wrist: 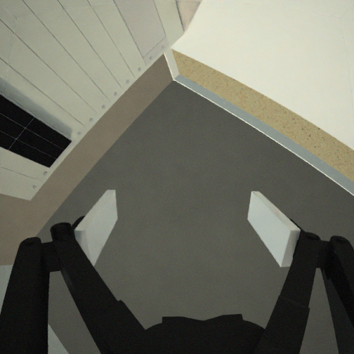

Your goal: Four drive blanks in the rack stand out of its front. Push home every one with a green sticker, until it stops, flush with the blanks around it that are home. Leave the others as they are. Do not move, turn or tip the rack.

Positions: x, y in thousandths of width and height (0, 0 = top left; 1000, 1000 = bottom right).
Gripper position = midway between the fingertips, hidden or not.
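Observation:
I can see my gripper (518, 581) in this scene. A rack (278, 160) is here in sight too.

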